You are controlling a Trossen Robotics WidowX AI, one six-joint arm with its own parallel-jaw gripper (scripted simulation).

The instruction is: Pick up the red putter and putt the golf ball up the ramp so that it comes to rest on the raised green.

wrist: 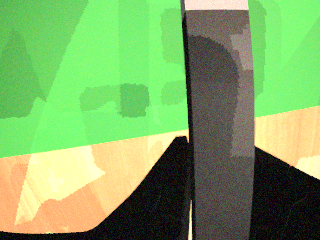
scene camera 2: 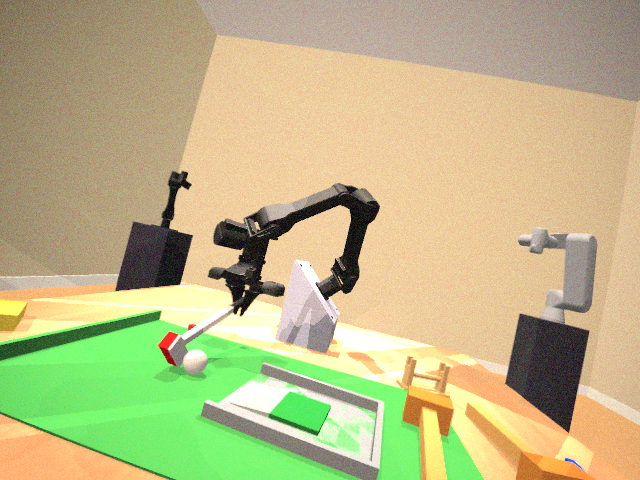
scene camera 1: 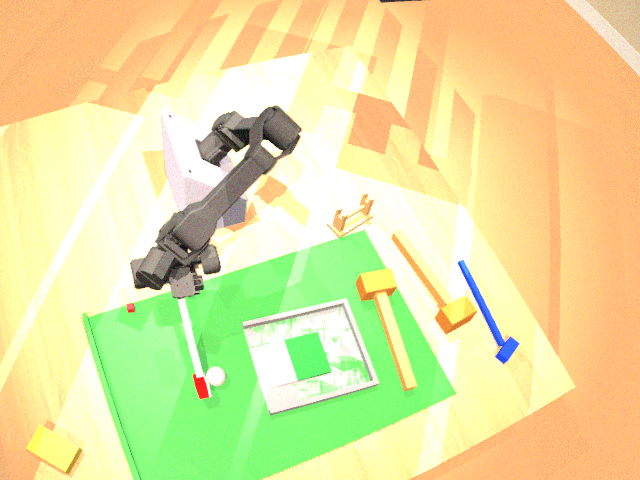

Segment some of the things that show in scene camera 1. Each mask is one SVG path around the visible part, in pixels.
My gripper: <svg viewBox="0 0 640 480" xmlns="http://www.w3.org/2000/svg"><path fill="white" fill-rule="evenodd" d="M145 257L132 259L130 263L133 285L137 290L147 288L136 277L139 266ZM213 244L210 244L196 258L195 262L191 261L186 266L181 264L180 261L176 262L169 274L169 278L164 284L171 286L173 298L188 298L201 294L200 290L204 289L202 275L197 275L196 268L199 268L198 265L202 265L203 273L206 275L218 274L221 271L217 249Z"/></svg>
A blue putter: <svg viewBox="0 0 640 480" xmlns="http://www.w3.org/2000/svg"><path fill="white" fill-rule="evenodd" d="M459 260L458 265L469 285L469 289L474 295L498 347L502 346L494 358L505 364L519 343L513 337L509 337L506 342L503 340L502 334L498 330L497 324L492 318L492 314L479 292L479 288L474 282L464 259Z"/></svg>
